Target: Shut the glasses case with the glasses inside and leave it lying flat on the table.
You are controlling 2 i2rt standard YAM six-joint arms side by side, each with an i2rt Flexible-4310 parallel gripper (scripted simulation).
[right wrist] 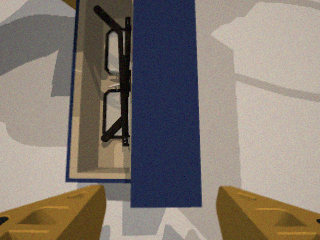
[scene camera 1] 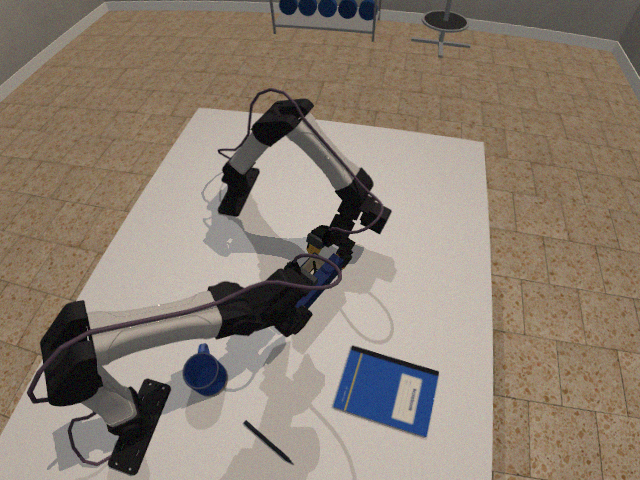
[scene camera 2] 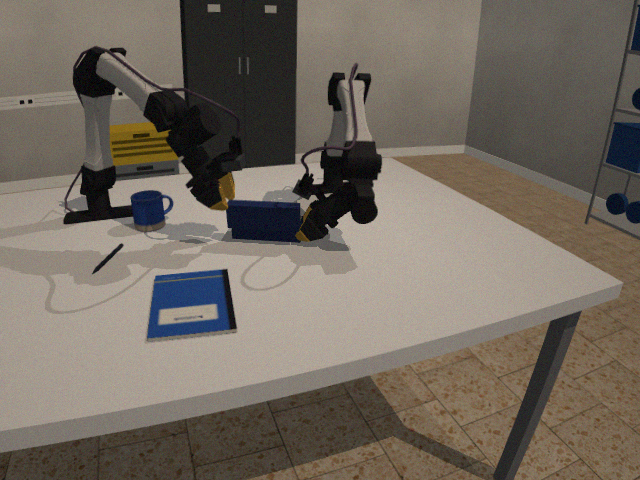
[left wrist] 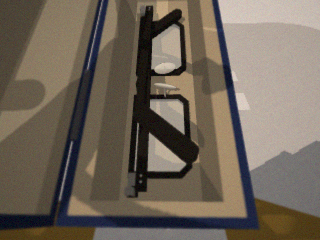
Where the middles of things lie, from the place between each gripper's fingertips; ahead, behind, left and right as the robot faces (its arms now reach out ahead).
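My right gripper (scene camera 2: 229, 204) is 3 cm above the lid (scene camera 2: 260, 215), 7 cm to the right of it and 4 cm short of it. As for the glasses case (scene camera 2: 249, 234), I find it 6 cm below my right hand, 8 cm to the left of it and 2 cm ahead of it.
Counting from my left hand (scene camera 2: 298, 233) instead, I see the glasses case 30 mm above it, 80 mm to the right of it and 10 mm behind it. The lid is 50 mm above that same left hand, and it is also 100 mm to the right of it and 10 mm ahead of it.
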